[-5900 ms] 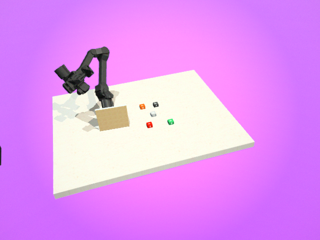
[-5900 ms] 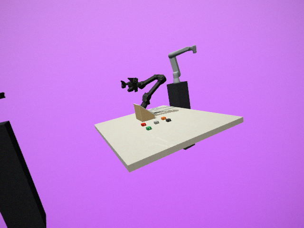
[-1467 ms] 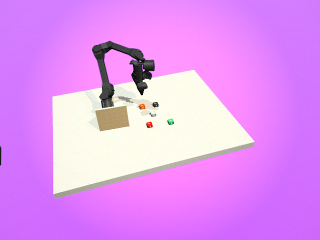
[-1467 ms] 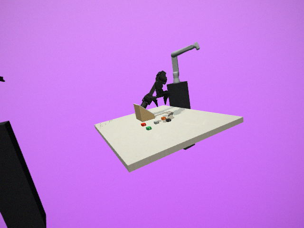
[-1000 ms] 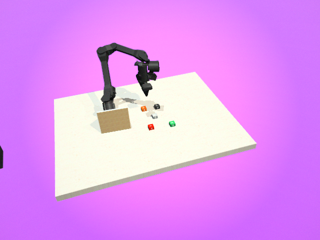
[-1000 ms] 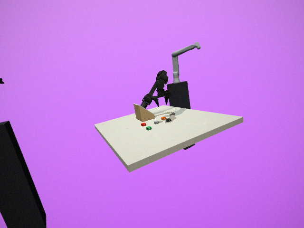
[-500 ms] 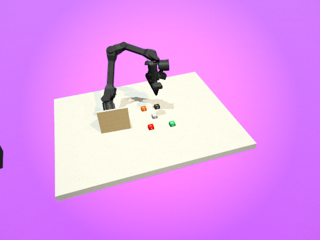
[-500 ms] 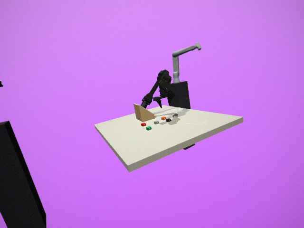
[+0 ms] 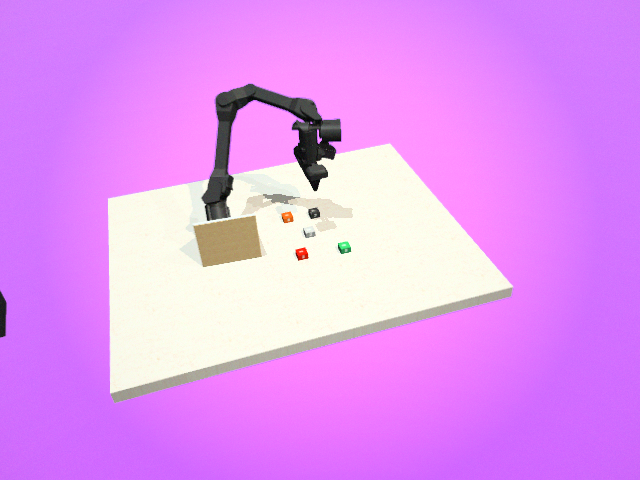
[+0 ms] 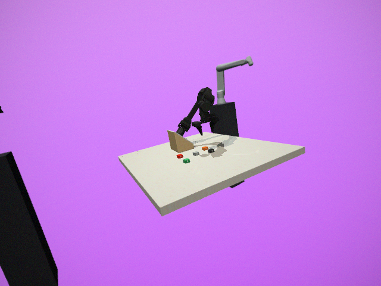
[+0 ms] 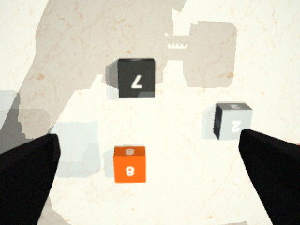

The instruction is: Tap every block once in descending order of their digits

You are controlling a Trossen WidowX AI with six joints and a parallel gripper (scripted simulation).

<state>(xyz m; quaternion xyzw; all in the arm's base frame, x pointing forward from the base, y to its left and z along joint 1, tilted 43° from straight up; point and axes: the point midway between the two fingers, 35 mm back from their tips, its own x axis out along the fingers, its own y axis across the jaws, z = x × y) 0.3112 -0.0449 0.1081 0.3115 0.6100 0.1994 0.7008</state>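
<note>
The orange block is 9 cm behind my gripper tip, 2 cm to the left of it and 12 cm below it. The rest, counted from my gripper tip: green block (2 cm ahead, 21 cm to the right, 12 cm below); grey block (5 cm behind, 8 cm to the right, 12 cm below); black block (1 cm to the left, 12 cm below).
</note>
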